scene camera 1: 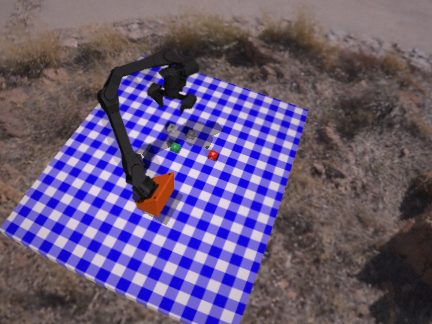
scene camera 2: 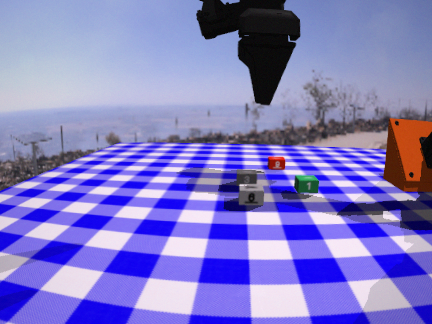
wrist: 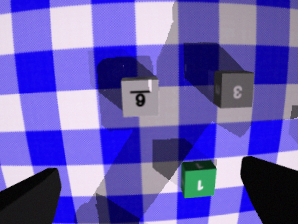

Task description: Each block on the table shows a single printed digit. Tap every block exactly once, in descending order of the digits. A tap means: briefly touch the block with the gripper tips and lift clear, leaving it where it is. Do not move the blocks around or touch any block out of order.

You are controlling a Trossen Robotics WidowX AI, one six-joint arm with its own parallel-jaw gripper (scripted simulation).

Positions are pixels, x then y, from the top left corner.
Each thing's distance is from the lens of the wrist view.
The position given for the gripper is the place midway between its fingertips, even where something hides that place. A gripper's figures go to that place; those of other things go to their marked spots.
gripper [wrist: 151, 173]: 0.10 m
green block marked 1 [wrist: 198, 178]: 0.24 m
grey block marked 3 [wrist: 232, 89]: 0.22 m
